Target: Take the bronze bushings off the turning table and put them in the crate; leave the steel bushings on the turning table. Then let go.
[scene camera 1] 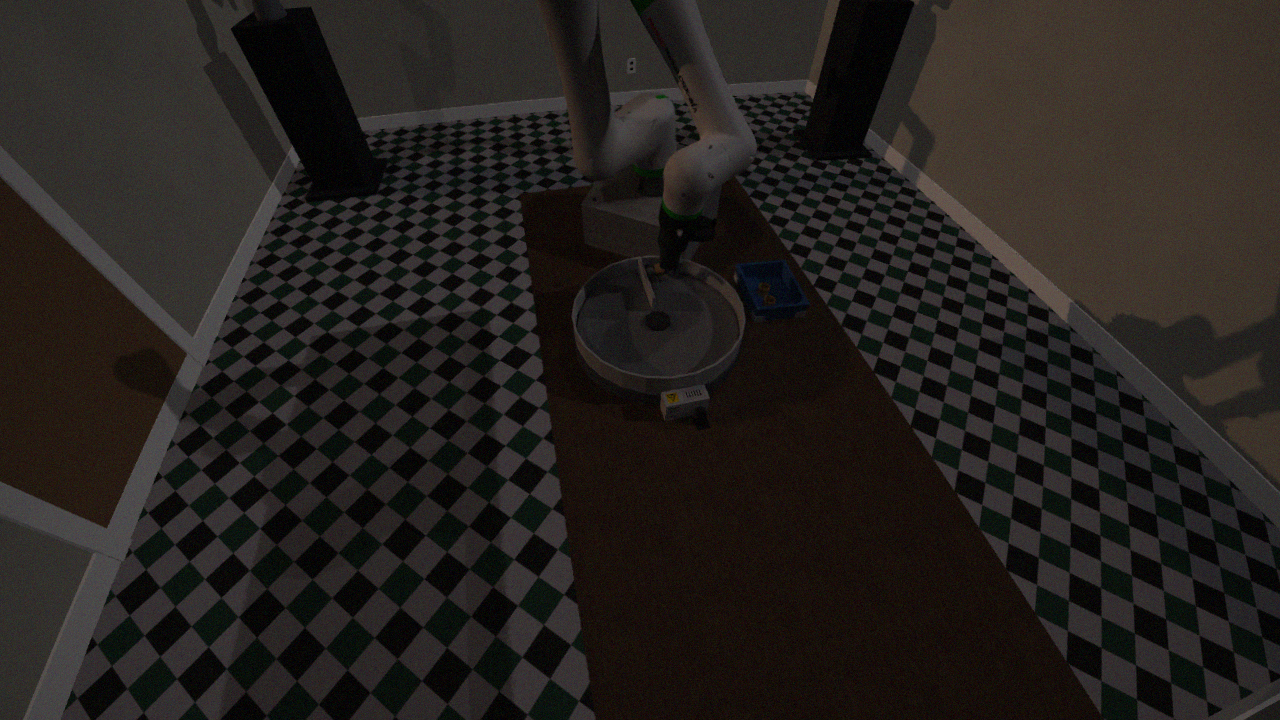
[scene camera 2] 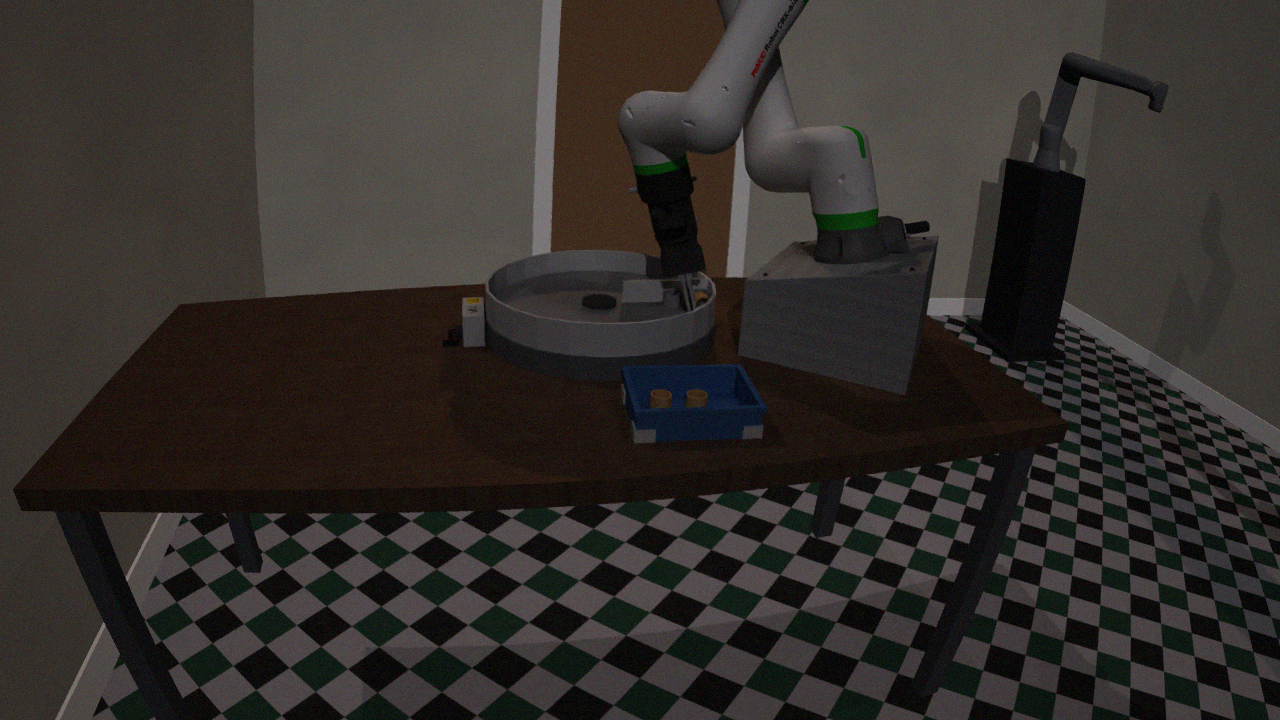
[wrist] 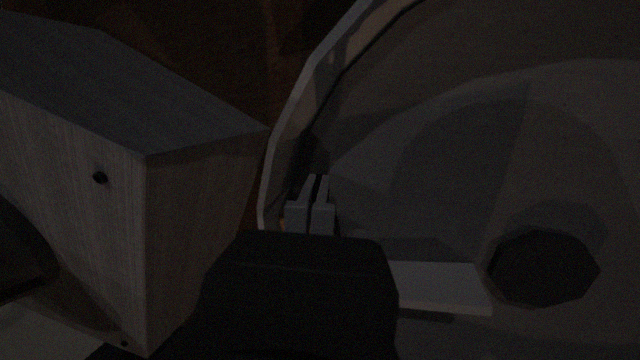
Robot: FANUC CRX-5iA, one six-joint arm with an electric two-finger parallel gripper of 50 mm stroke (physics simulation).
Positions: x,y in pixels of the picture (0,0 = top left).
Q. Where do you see a grey turning table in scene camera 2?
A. At 580,314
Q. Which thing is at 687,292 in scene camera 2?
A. My gripper.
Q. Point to a blue crate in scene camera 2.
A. At 734,409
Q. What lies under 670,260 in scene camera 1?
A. My gripper.
